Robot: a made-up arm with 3 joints. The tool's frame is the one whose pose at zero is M.
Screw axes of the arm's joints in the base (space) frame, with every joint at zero. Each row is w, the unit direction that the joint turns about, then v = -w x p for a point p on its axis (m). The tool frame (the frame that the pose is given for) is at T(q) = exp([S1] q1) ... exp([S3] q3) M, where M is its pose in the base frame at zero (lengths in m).
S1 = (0, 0, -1, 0, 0, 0)
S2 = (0, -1, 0, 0.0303, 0, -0.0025)
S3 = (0, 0, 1, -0.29, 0.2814, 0)
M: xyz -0.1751 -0.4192 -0.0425 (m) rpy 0 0 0 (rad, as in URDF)
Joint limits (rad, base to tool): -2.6..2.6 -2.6..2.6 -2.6..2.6
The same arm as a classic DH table. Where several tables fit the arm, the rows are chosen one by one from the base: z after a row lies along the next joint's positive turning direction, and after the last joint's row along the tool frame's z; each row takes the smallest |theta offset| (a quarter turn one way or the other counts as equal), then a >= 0, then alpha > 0; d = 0 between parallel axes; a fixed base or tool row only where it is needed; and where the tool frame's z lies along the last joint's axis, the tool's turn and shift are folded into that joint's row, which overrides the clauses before.
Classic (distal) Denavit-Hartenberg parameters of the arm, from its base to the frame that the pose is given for. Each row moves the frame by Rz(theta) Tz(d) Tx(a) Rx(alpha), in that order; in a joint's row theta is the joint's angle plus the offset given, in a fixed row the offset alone. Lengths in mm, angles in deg.
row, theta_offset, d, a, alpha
base (fixed), 0, 0, 0, 180
joint 1, 0, -30.3, 2.5, -90
joint 2, 0, 290, -283.9, -90
joint 3, -50.55, 0, 167.3, 0
tool (fixed), 50.55, -72.8, 0, 0
Joint limits (deg, base to tool): -148.97..148.97 -148.97..148.97 -148.97..148.97

